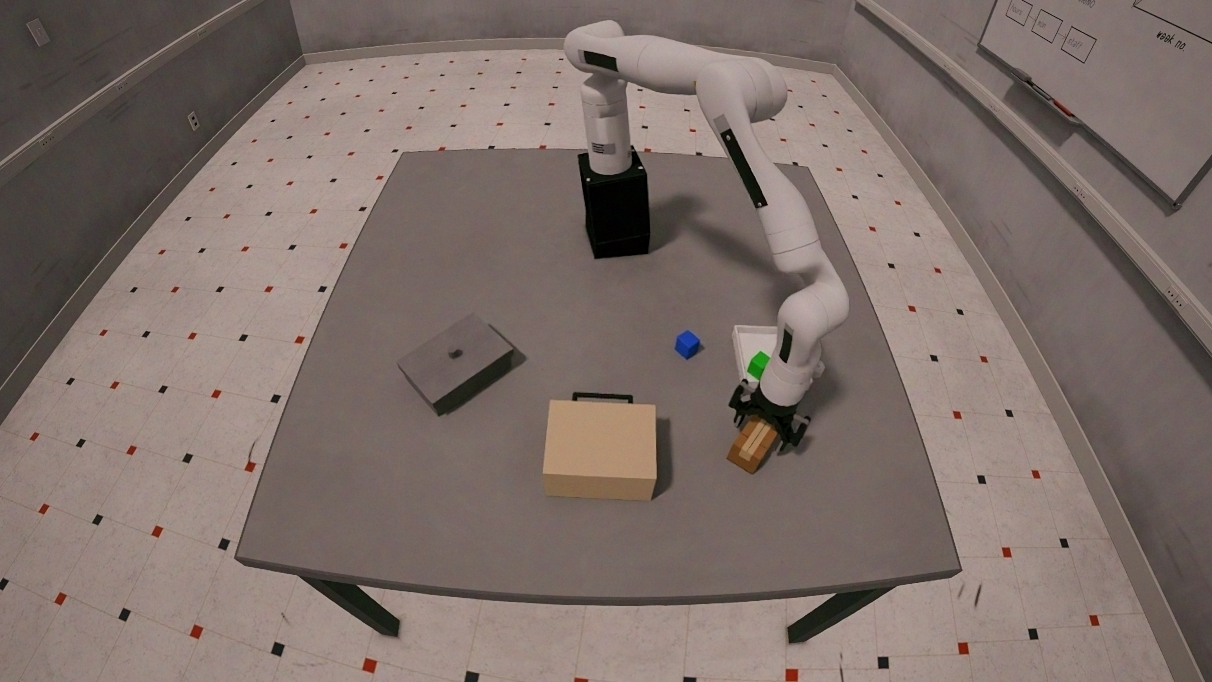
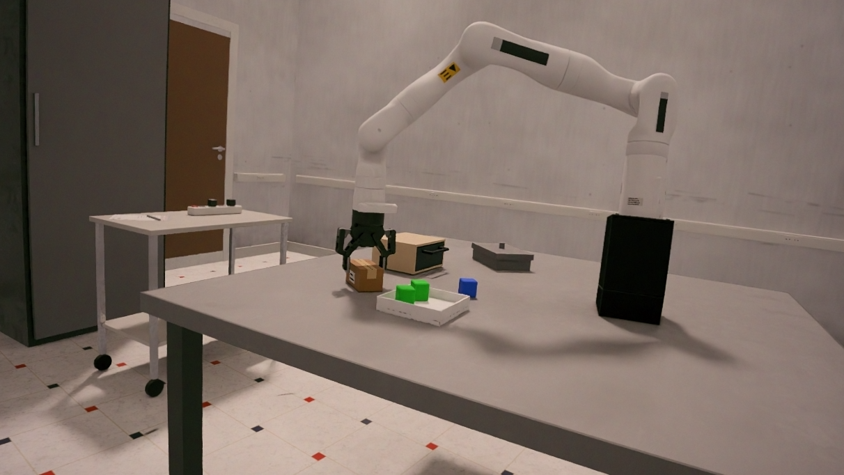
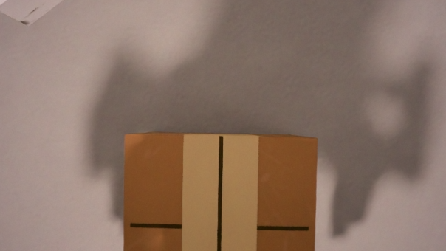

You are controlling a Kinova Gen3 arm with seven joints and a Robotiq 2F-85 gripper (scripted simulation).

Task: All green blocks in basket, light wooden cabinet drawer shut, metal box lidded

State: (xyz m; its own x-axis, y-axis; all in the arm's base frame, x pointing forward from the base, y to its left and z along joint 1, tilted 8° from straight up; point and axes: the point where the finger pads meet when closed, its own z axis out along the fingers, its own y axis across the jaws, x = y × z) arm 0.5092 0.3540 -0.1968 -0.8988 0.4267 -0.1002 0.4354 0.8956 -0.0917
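My hand is 1 cm above the brown cardboard box. The rest, counted from my hand: light wooden cabinet 27 cm to the right, 8 cm ahead; then white basket 21 cm behind, 3 cm to the left, 3 cm below; then drawer 27 cm to the right, 7 cm ahead, 1 cm below.
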